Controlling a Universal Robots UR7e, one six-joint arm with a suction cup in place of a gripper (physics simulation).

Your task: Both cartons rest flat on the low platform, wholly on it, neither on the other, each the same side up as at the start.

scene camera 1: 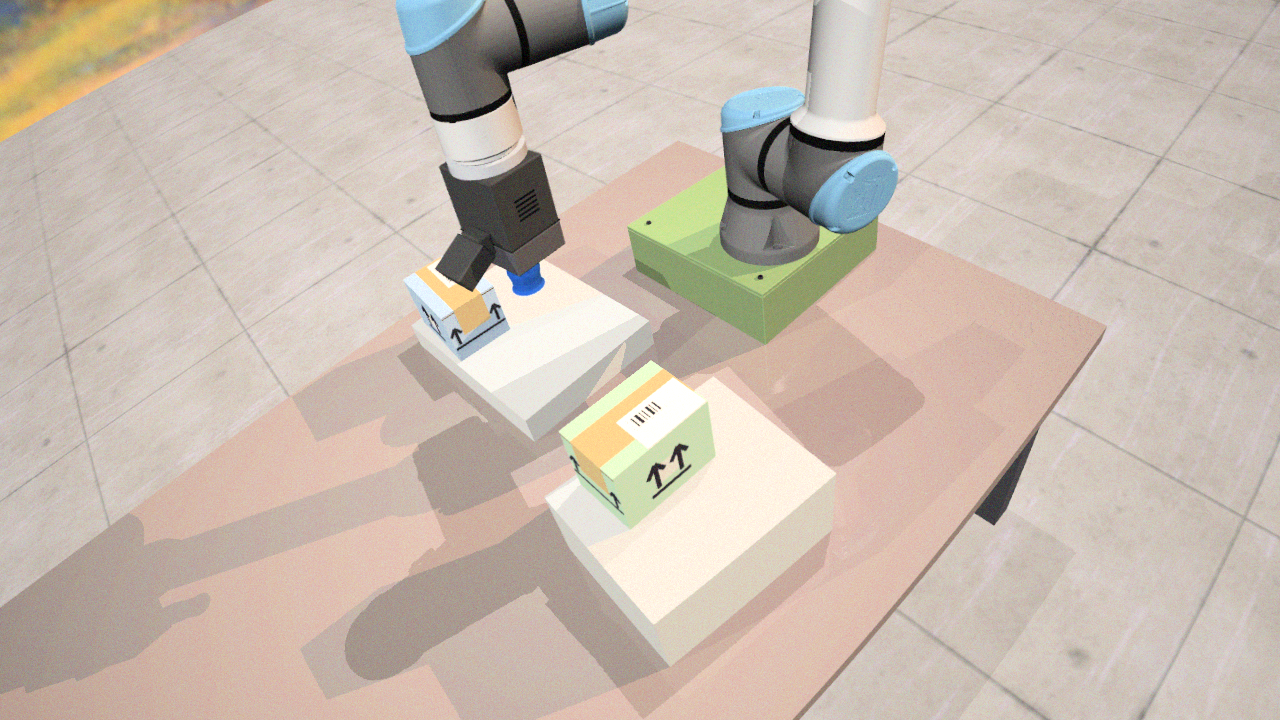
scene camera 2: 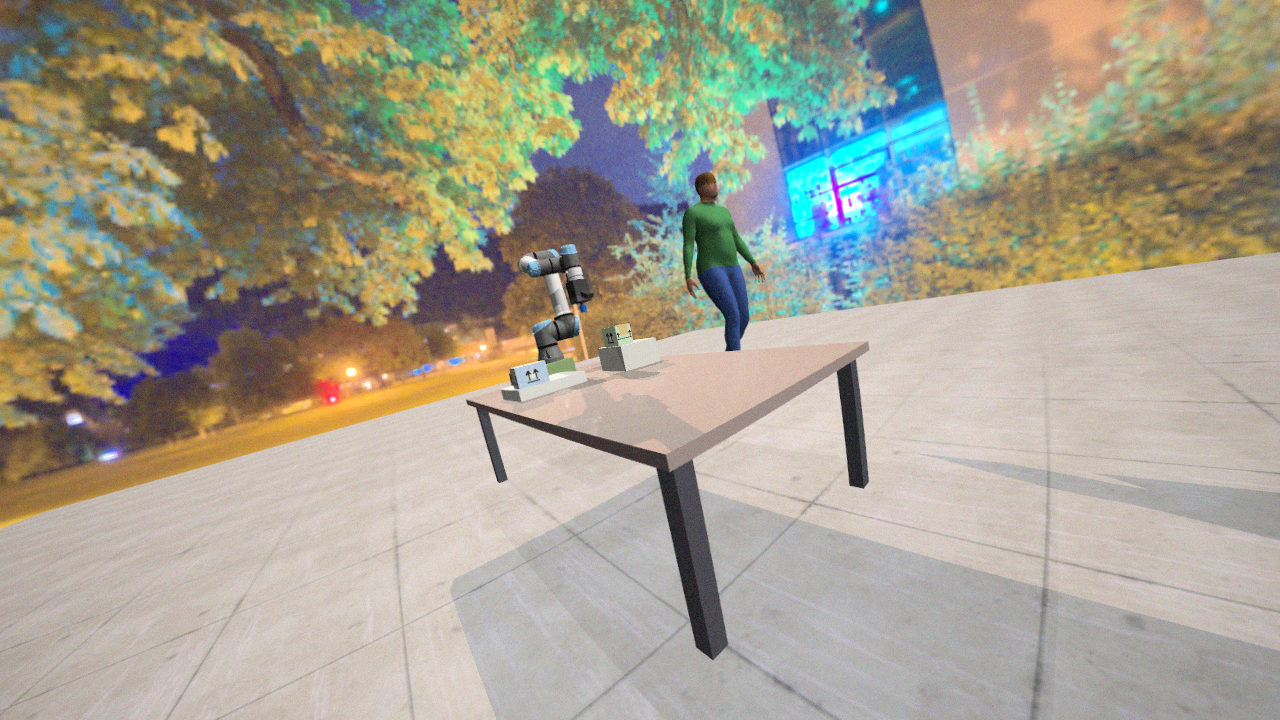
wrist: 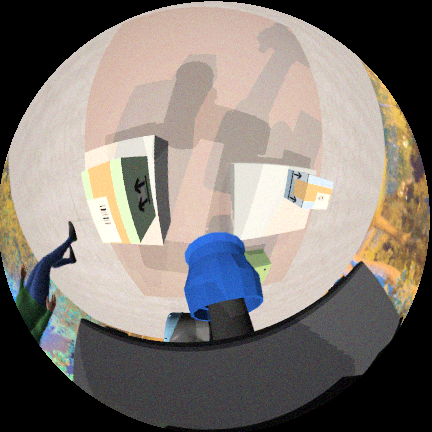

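Where they show: hand at its tool point: (scene camera 1: 528,284) (scene camera 2: 584,312) (wrist: 215,256); arm's base at its link origin: (scene camera 1: 769,235) (scene camera 2: 551,361).
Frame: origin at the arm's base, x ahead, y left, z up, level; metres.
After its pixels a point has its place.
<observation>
The blue carton (scene camera 1: 460,324) @[y -0.259, x 0.406, z 0.015 m] (scene camera 2: 529,375) @[y -0.343, x 0.417, z -0.001 m] (wrist: 306,189) @[y -0.259, x 0.389, z 0.043 m] rests flat and upright near the outer edge of the low platform (scene camera 1: 572,317) @[y -0.182, x 0.266, z -0.047 m] (scene camera 2: 568,382) @[y -0.184, x 0.441, z -0.076 m] (wrist: 255,200) @[y -0.149, x 0.338, z -0.047 m]; its arrows point up. The green carton (scene camera 1: 640,447) @[y 0.176, x 0.466, z 0.121 m] (scene camera 2: 617,336) @[y 0.097, x 0.500, z 0.070 m] (wrist: 112,200) @[y 0.125, x 0.448, z 0.121 m] rests flat on the taller platform (scene camera 1: 751,501) @[y 0.261, x 0.408, z 0.025 m] (scene camera 2: 629,357) @[y 0.104, x 0.544, z -0.037 m] (wrist: 161,187), near one edge, with its arrows up. My gripper, a blue suction cup (scene camera 1: 528,288) (scene camera 2: 583,309) (wrist: 215,242), is open with nothing on it. It hangs in the air, apart from both cartons. In scene camera 1 my wrist housing hides part of the blue carton's top.
The arm's base stands on a green block (scene camera 1: 698,268) @[y -0.055, x 0.109, z -0.011 m] (scene camera 2: 561,365) @[y -0.010, x 0.113, z -0.024 m] (wrist: 259,259) @[y -0.177, x 0.096, z -0.032 m] beside the platforms. All stand on a brownish-pink table (scene camera 1: 1002,313) @[y 0.337, x -0.129, z -0.095 m] (scene camera 2: 760,371) @[y -0.052, x 1.287, z -0.095 m] (wrist: 165,35). A person in a green sweater (scene camera 2: 713,234) (wrist: 34,307) stands beyond the table.
</observation>
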